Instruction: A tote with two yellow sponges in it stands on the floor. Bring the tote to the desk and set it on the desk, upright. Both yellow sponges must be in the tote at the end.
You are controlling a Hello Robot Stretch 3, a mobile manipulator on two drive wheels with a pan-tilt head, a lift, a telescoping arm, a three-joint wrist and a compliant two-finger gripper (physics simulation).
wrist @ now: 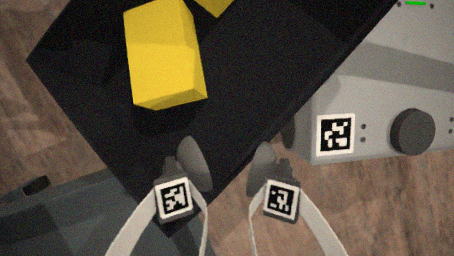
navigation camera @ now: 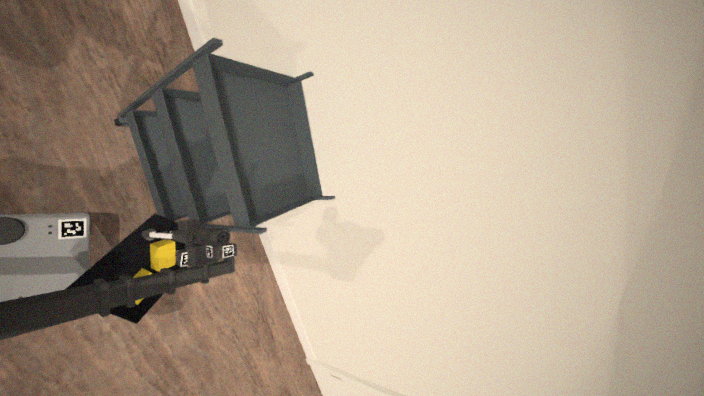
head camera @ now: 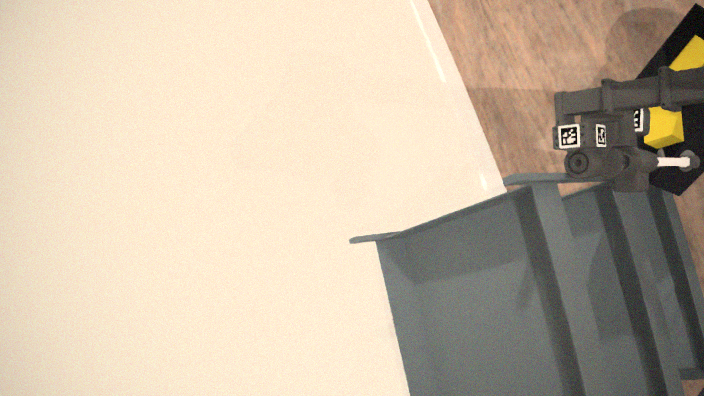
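Seen in the pictures: gripper, fingertip midpoint: (wrist: 226, 159) (navigation camera: 155, 234); robot's base, link origin: (wrist: 353, 115) (navigation camera: 3, 229).
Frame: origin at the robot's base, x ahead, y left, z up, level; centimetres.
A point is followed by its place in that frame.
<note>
The black tote (head camera: 675, 180) @[z 29.4, x 0.9, y -31.4 cm] (navigation camera: 120, 255) @[z 29.6, x -8.6, y -21.6 cm] (wrist: 240, 65) @[z 22.3, x -10.2, y -27.6 cm] is upright and turned diagonally to my gripper. One yellow sponge (head camera: 664, 127) @[z 25.4, x -9.7, y -34.1 cm] (navigation camera: 163, 255) @[z 24.7, x -11.6, y -34.7 cm] (wrist: 165, 55) @[z 24.6, x -11.4, y -35.0 cm] lies in it. A second yellow sponge (head camera: 692, 52) @[z 22.9, x -24.3, y -28.3 cm] (navigation camera: 142, 274) @[z 22.3, x -17.6, y -29.1 cm] (wrist: 216, 6) @[z 21.7, x -16.5, y -29.8 cm] shows in part, cut off at the top edge in the wrist view. My gripper (head camera: 686, 161) @[z 31.0, x -2.9, y -30.2 cm] (navigation camera: 150, 234) @[z 31.0, x -2.9, y -30.2 cm] (wrist: 226, 159) @[z 31.0, x -2.9, y -30.2 cm] is shut on the tote's wall near one corner, a fingertip on each side, with the wall slanting between them. The tote's height above the floor is hard to judge. The desk does not show.
A blue-grey cart (head camera: 545, 220) @[z 72.1, x 5.2, y -36.2 cm] (navigation camera: 221, 140) @[z 70.4, x 22.6, y -31.1 cm] (wrist: 100, 210) @[z 13.3, x 10.1, y -49.6 cm] with several shelves stands against the cream wall (head camera: 200, 200) @[z 96.6, x 1.0, y -91.4 cm] (navigation camera: 450, 150) @[z 118.2, x 24.1, y -82.0 cm]. Its side is right at the tote's near corner; contact cannot be told. My grey base (navigation camera: 45, 272) @[z 16.0, x -12.6, y -7.6 cm] (wrist: 380, 100) @[z 16.0, x -4.8, y -5.8 cm] is at the tote's other side.
</note>
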